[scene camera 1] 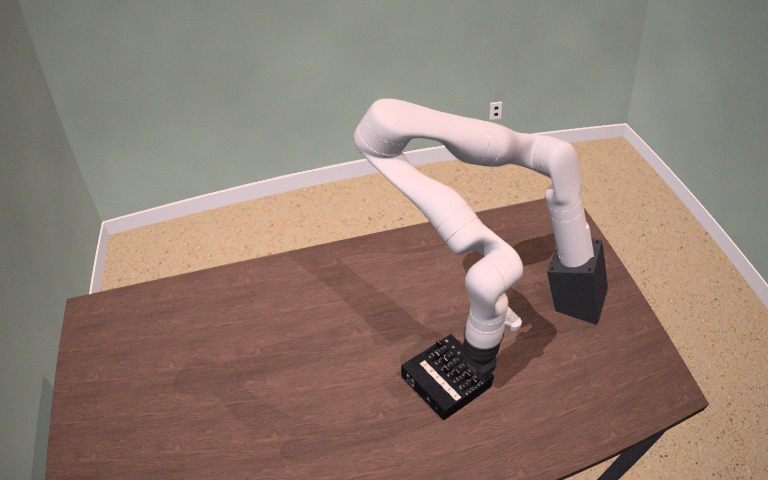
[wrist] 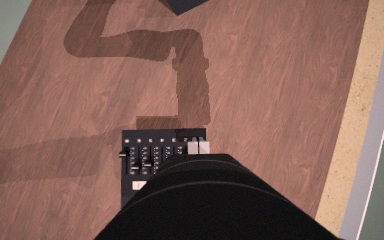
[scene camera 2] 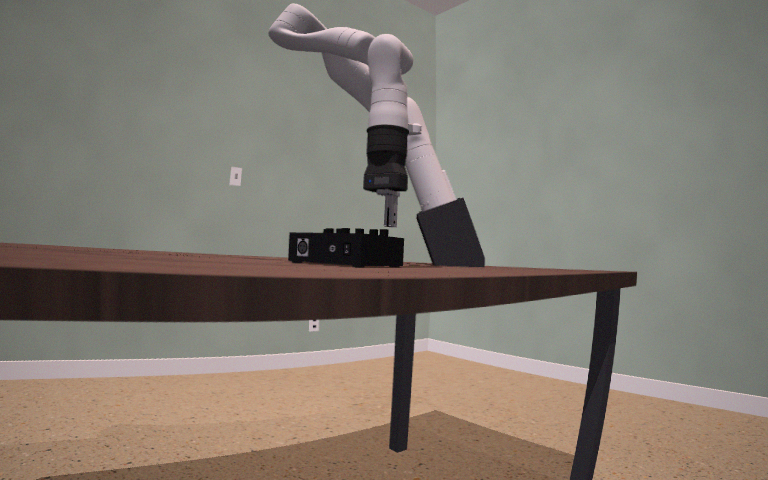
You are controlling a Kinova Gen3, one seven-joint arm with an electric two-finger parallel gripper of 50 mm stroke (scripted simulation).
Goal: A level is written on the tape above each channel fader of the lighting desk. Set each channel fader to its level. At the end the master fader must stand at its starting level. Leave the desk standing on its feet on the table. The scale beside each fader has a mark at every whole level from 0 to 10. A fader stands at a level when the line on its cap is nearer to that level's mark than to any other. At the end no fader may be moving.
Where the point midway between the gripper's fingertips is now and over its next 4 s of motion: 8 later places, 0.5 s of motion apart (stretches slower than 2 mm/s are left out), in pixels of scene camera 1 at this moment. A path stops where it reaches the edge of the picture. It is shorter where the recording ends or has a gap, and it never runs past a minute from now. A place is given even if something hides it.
My gripper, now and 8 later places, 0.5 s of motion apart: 482,373; 482,374; 482,375; 481,376; 480,377; 478,379; 476,382; 474,383; 472,384
